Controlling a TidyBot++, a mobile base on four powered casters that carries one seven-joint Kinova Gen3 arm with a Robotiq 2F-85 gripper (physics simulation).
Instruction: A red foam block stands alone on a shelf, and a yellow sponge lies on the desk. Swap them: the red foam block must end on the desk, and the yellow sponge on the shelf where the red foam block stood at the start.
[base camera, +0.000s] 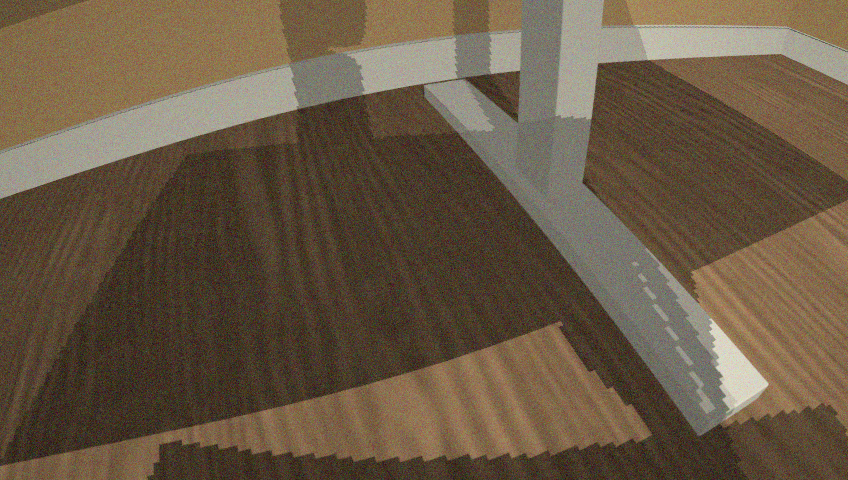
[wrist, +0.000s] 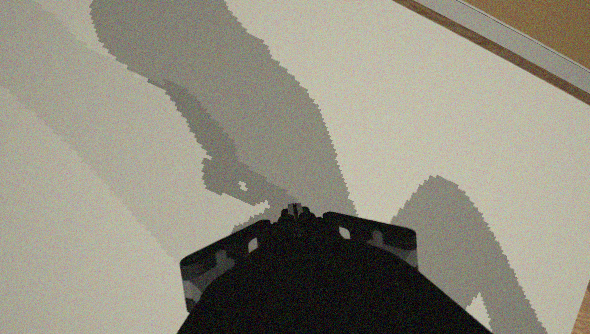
Observation:
The pictures show: my gripper and a white desk.

